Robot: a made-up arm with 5 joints.
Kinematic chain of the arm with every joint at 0, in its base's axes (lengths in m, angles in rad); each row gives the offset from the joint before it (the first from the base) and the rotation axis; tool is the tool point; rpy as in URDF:
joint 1: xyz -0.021 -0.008 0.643 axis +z
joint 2: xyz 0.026 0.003 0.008 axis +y
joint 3: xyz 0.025 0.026 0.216 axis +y
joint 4: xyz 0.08 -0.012 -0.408 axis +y
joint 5: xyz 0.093 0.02 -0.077 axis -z
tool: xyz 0.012 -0.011 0.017 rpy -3.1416 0 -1.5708
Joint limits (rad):
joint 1: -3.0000..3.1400
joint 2: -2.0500..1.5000
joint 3: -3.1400..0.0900
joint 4: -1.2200..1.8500
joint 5: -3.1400..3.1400
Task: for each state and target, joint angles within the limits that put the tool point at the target. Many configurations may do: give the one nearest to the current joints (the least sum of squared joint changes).
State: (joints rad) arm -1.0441 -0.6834 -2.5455 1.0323 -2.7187
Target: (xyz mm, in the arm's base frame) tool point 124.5 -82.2 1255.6
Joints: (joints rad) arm -0.7925 -0.7576 -1.7761 1.4253 -2.7811
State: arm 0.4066 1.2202 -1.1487 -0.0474 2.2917
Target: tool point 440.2 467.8 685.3
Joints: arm 0.7476 0.7092 -1.7109 -0.0748 2.2989
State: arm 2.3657 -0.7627 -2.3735 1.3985 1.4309
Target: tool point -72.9 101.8 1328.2
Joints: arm 1.8206 -0.4779 -2.2451 1.3814 1.3819
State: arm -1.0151 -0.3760 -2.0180 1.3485 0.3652
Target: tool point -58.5 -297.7 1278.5
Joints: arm -1.7761 -0.3476 -2.0559 1.3209 0.3769
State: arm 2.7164 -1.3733 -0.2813 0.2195 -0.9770
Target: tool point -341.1 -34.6 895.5
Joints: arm 3.0962 -1.3090 -0.2484 0.2439 -0.9960
